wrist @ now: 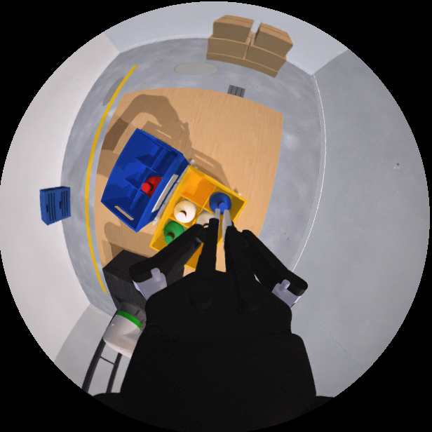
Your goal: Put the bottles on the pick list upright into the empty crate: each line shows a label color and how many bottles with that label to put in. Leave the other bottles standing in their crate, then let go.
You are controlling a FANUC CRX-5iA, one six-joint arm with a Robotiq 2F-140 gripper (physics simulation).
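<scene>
My gripper (220, 216) is shut, its narrow fingertips close together with no bottle held. It hangs above the yellow crate (238, 206), and the tips overlap the near edge of a blue bottle (219, 199) in the view. That bottle stands in a right-hand compartment. A white bottle (184, 212), a second white one (204, 218) partly behind the fingers, and a green bottle (173, 232) are in other compartments. The blue crate (145, 218) on the left holds a red bottle (154, 183). My fingers hide the near part of the yellow crate. No line of the pick list is readable.
The crates sit close together on the wooden table (225, 130). A pale strip (165, 193) shows between them. A dark block (125, 272) and a white-and-green cylinder (123, 332) are at lower left. Cardboard boxes (250, 46) stand at the far wall, and a small blue crate (55, 205) is far left.
</scene>
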